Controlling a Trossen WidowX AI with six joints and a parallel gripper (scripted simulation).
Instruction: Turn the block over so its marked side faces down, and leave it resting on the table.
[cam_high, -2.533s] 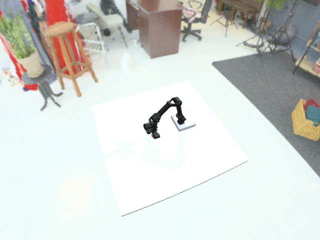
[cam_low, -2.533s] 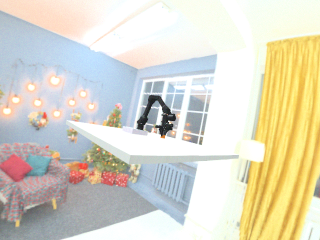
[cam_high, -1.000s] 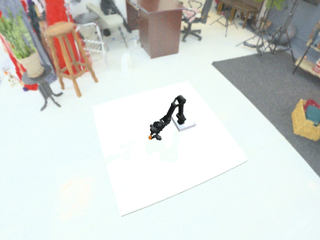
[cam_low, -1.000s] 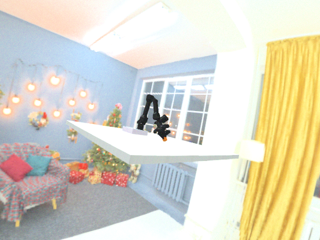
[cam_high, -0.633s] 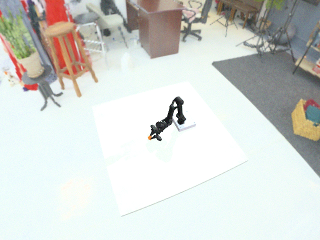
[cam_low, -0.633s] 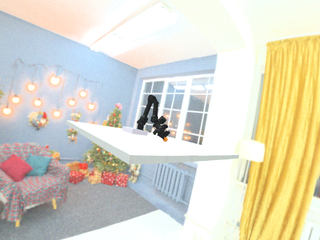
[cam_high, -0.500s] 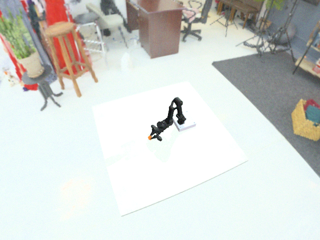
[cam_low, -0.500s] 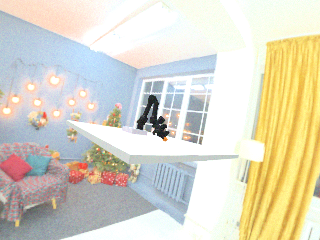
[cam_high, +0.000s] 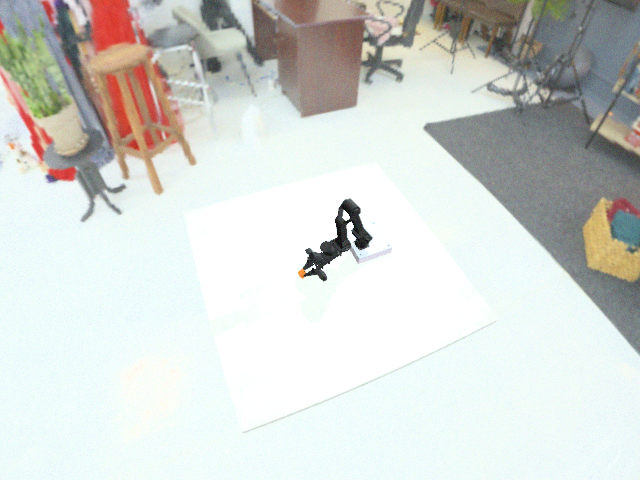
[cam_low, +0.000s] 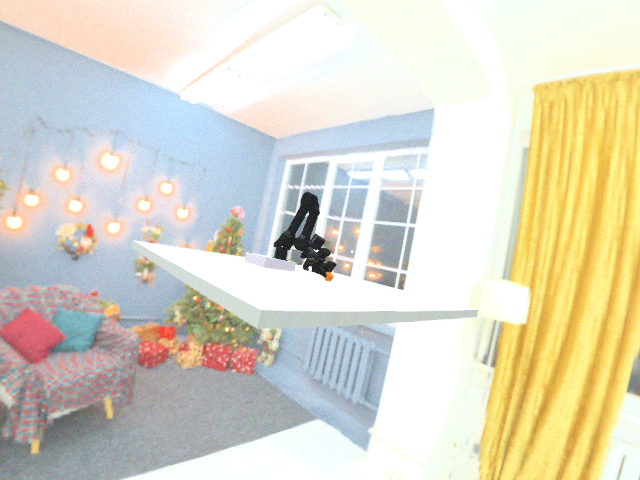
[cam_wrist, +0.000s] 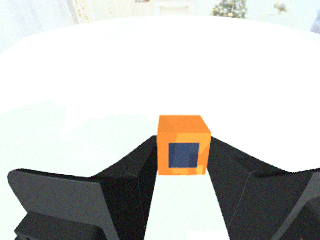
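The block lies 10 mm behind my gripper tip.
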